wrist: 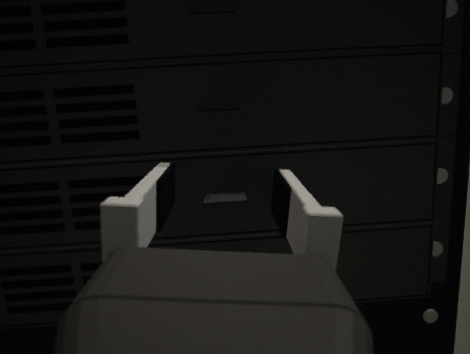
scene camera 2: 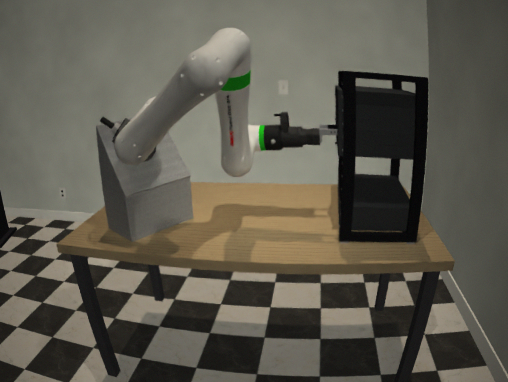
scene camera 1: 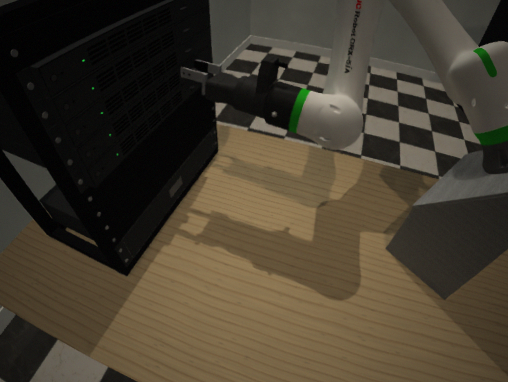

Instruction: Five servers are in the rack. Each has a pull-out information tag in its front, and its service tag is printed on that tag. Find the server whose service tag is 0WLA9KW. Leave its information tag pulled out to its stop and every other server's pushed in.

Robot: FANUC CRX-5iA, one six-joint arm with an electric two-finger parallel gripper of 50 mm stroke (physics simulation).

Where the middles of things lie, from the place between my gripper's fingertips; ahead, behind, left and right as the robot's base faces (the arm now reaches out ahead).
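There is the black rack (scene camera 1: 100, 102), and it sits 40 mm to the left of my hand, 180 mm ahead of it and 80 mm below it.
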